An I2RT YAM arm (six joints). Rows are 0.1 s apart.
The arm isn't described. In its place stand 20 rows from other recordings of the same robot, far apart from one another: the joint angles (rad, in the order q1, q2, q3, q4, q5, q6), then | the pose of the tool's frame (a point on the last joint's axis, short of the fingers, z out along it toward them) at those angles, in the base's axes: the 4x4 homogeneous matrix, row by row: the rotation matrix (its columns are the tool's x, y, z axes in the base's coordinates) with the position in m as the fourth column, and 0 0 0 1 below.
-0.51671 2.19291 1.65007 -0.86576 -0.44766 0.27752 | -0.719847 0.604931 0.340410 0.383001; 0.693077 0.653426 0.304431 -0.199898; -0.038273 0.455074 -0.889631 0.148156; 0 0 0 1
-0.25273 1.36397 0.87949 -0.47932 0.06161 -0.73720 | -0.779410 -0.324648 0.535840 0.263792; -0.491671 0.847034 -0.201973 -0.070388; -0.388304 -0.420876 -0.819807 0.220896; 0 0 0 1
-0.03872 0.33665 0.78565 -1.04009 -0.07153 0.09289 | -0.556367 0.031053 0.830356 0.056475; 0.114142 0.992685 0.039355 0.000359; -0.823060 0.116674 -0.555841 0.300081; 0 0 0 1
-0.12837 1.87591 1.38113 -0.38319 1.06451 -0.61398 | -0.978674 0.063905 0.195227 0.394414; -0.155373 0.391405 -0.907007 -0.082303; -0.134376 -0.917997 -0.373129 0.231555; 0 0 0 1
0.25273 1.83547 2.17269 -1.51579 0.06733 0.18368 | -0.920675 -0.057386 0.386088 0.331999; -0.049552 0.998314 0.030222 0.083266; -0.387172 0.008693 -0.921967 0.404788; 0 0 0 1
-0.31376 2.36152 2.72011 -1.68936 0.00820 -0.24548 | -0.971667 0.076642 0.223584 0.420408; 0.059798 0.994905 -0.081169 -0.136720; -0.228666 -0.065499 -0.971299 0.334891; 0 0 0 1
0.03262 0.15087 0.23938 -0.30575 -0.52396 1.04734 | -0.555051 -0.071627 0.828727 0.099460; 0.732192 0.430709 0.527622 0.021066; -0.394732 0.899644 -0.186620 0.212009; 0 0 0 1
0.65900 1.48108 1.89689 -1.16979 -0.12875 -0.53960 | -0.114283 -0.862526 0.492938 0.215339; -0.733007 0.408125 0.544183 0.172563; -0.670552 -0.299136 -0.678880 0.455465; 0 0 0 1
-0.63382 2.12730 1.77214 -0.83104 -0.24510 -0.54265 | -0.898419 0.043464 0.436984 0.368313; 0.038590 0.999054 -0.020031 -0.259983; -0.437441 -0.001133 -0.899246 0.208118; 0 0 0 1
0.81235 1.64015 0.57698 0.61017 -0.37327 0.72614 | -0.823630 -0.474165 0.311127 0.201155; 0.029643 0.511859 0.858558 0.231176; -0.566352 0.716357 -0.407527 0.145033; 0 0 0 1
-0.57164 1.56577 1.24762 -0.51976 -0.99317 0.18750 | -0.646925 -0.056356 0.760469 0.295906; 0.537181 0.674133 0.506933 -0.154889; -0.541226 0.736457 -0.405840 0.288401; 0 0 0 1
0.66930 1.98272 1.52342 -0.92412 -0.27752 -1.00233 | 0.121777 -0.992120 -0.029479 0.301431; -0.937102 -0.124711 0.326018 0.250904; -0.327125 -0.012077 -0.944904 0.194244; 0 0 0 1
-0.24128 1.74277 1.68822 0.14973 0.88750 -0.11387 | -0.010631 0.905137 0.424988 0.390674; -0.071261 0.423246 -0.903208 -0.124566; -0.997401 -0.039887 0.060001 0.429328; 0 0 0 1
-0.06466 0.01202 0.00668 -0.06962 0.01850 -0.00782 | -0.075380 0.082425 0.993742 0.110346; -0.002954 0.996555 -0.082883 -0.007805; -0.997150 -0.009183 -0.074877 0.167158; 0 0 0 1
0.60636 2.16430 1.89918 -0.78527 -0.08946 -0.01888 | -0.701413 -0.617457 0.356043 0.387878; -0.509323 0.783650 0.355644 0.272870; -0.498607 0.068113 -0.864148 0.231094; 0 0 0 1
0.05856 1.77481 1.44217 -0.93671 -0.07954 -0.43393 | -0.830492 -0.475095 0.290805 0.356378; -0.468519 0.878151 0.096642 0.023727; -0.301285 -0.055988 -0.951889 0.244185; 0 0 0 1
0.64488 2.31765 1.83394 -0.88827 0.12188 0.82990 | -0.954857 0.188312 0.229754 0.374804; 0.198234 0.979936 0.020680 0.276496; -0.221250 0.065292 -0.973029 0.139226; 0 0 0 1
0.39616 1.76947 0.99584 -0.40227 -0.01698 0.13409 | -0.896289 -0.274490 0.348313 0.305555; -0.230003 0.959256 0.164095 0.128461; -0.379164 0.066963 -0.922903 0.142881; 0 0 0 1
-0.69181 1.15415 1.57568 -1.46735 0.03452 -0.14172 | -0.751641 0.550223 0.363718 0.127886; 0.439342 0.828965 -0.346115 -0.107534; -0.491949 -0.100358 -0.864820 0.415085; 0 0 0 1
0.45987 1.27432 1.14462 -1.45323 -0.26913 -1.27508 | 0.145388 -0.980995 -0.128493 0.168085; -0.957060 -0.172370 0.233078 0.093814; -0.250797 0.089089 -0.963932 0.285482; 0 0 0 1
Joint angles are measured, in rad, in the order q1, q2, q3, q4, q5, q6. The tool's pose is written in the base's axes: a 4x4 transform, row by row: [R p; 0 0 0 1], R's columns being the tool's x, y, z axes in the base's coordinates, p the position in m. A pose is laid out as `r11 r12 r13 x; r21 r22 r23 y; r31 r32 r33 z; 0 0 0 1`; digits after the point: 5 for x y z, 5 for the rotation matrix.
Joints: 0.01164 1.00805 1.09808 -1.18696 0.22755 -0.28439
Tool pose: -0.87971 -0.16172 0.44716 0.16744; -0.28360 0.93327 -0.22040 -0.00608; -0.38168 -0.32070 -0.86687 0.32187; 0 0 0 1
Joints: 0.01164 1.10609 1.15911 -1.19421 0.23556 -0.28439
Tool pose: -0.89665 -0.17262 0.40770 0.18849; -0.28328 0.93138 -0.22866 -0.00611; -0.34025 -0.32052 -0.88402 0.32366; 0 0 0 1
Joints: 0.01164 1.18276 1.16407 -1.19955 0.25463 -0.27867
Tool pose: -0.92305 -0.18536 0.33707 0.20373; -0.27697 0.92833 -0.24798 -0.00660; -0.26695 -0.32226 -0.90823 0.31150; 0 0 0 1
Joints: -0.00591 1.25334 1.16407 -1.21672 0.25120 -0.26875
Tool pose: -0.94928 -0.18803 0.25203 0.21530; -0.25159 0.93497 -0.25006 -0.01012; -0.18863 -0.30078 -0.93485 0.29753; 0 0 0 1
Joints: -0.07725 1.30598 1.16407 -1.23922 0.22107 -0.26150
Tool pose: -0.97597 -0.14059 0.16647 0.22116; -0.17745 0.95620 -0.23282 -0.02495; -0.12645 -0.25676 -0.95817 0.28626; 0 0 0 1
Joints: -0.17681 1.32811 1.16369 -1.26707 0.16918 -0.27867
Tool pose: -0.99129 -0.07935 0.10512 0.21869; -0.09832 0.97688 -0.18982 -0.04516; -0.08763 -0.19851 -0.97617 0.28082; 0 0 0 1
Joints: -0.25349 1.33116 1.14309 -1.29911 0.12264 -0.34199
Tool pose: -0.99559 -0.07971 0.04956 0.21030; -0.08591 0.98653 -0.13921 -0.05898; -0.03780 -0.14285 -0.98902 0.27414; 0 0 0 1
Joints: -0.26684 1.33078 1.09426 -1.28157 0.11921 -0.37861
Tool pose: -0.99406 -0.10717 0.01910 0.20651; -0.10874 0.98573 -0.12851 -0.06084; -0.00505 -0.12982 -0.99152 0.26166; 0 0 0 1
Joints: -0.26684 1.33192 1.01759 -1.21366 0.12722 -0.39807
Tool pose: -0.99179 -0.12765 0.00749 0.20500; -0.12750 0.98280 -0.13358 -0.06072; 0.00969 -0.13344 -0.99101 0.24210; 0 0 0 1
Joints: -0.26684 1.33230 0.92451 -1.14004 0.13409 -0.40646
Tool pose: -0.99027 -0.13852 -0.01330 0.20020; -0.13549 0.98154 -0.13496 -0.05966; 0.03175 -0.13184 -0.99076 0.21870; 0 0 0 1
